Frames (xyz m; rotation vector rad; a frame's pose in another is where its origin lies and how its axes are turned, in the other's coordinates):
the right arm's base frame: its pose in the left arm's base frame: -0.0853 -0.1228 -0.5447 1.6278 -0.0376 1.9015
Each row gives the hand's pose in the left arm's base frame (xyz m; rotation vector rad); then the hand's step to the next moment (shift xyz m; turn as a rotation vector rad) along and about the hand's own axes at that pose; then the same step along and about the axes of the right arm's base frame.
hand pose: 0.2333 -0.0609 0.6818 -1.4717 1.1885 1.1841
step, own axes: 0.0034 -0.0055 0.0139 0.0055 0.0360 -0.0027
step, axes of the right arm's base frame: 0.0012 -0.0148 -0.0036 -0.0091 0.0209 -0.0285
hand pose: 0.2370 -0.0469 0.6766 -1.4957 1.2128 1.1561
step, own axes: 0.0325 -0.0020 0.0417 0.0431 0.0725 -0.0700
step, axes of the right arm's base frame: -0.0206 -0.0423 -0.0242 -0.0655 0.0846 -0.0236
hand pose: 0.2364 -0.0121 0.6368 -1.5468 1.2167 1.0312
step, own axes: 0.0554 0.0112 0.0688 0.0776 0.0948 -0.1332
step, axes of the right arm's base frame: -0.0425 -0.0644 -0.0444 -0.1142 0.1402 -0.0083
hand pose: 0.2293 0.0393 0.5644 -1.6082 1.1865 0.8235
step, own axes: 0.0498 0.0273 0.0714 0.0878 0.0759 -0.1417
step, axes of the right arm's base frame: -0.0469 -0.0628 -0.0467 -0.1199 0.1377 0.0139
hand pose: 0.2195 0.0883 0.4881 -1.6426 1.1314 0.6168
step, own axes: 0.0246 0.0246 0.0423 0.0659 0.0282 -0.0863
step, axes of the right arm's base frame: -0.0292 -0.0369 -0.0280 -0.0775 0.0760 0.0284
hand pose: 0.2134 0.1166 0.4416 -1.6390 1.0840 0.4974
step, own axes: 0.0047 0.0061 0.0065 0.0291 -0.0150 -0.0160
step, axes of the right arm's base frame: -0.0065 -0.0058 -0.0051 -0.0200 0.0063 0.0298
